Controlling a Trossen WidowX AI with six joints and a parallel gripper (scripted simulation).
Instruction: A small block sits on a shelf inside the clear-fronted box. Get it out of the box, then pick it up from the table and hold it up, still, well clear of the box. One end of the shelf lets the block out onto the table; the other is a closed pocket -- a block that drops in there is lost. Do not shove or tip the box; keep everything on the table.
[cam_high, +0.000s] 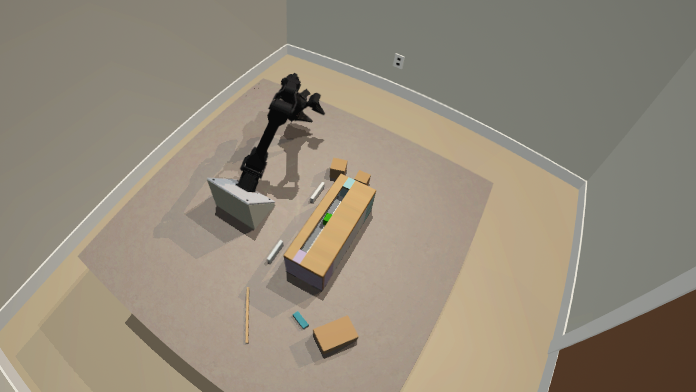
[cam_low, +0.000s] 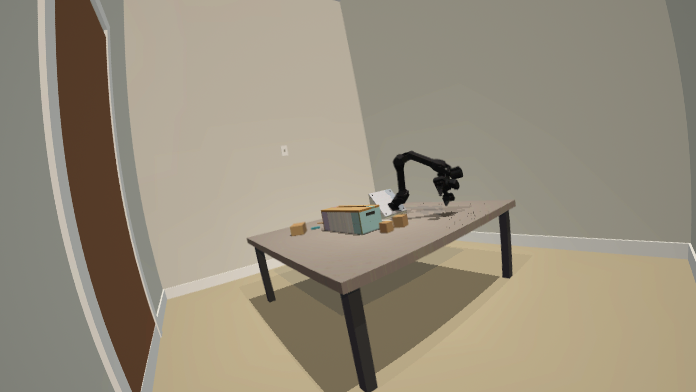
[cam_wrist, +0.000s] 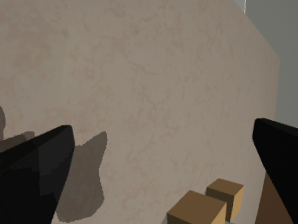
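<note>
Right now the green block is 410 mm to the right of my gripper tip, 300 mm ahead of it and 10 mm below it. Also, from my gripper tip: thin wooden stick: 830 mm to the right, 230 mm ahead, 90 mm below; then long box: 430 mm to the right, 290 mm ahead, 30 mm below.
</note>
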